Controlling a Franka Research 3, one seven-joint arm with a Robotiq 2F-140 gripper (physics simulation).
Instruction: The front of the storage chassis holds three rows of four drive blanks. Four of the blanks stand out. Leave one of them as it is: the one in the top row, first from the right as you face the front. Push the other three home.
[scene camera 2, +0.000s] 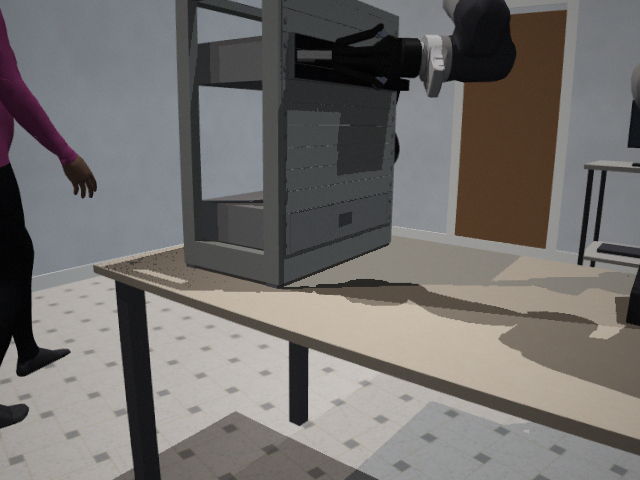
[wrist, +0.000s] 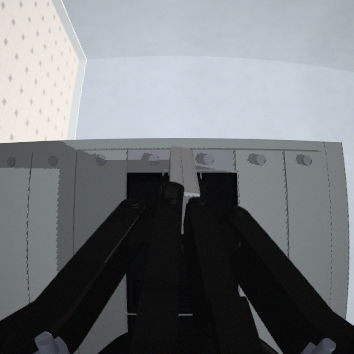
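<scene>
The storage chassis (scene camera 2: 305, 71) (wrist: 220, 186) is a black bay high in the grey rack's front. In the scene view a black block (scene camera 2: 402, 84) juts out low at its right end, partly behind the gripper; its exact row and column cannot be told. My gripper (scene camera 2: 314, 54) (wrist: 179, 163) is shut and empty, with its pale fingertips together at the chassis's left end, around middle-row height. Contact with a blank cannot be made out. The fingers and linkages hide most of the blanks in the wrist view, and the top-row right blank cannot be picked out.
The grey rack (scene camera 2: 272, 155) (wrist: 305, 210) stands on the table (scene camera 2: 336, 315), with flat panels and screws around the chassis. A person (scene camera 2: 15, 118) stands beyond the table's left end. A brown door (scene camera 2: 509, 129) and a side stand (scene camera 2: 589, 211) are behind.
</scene>
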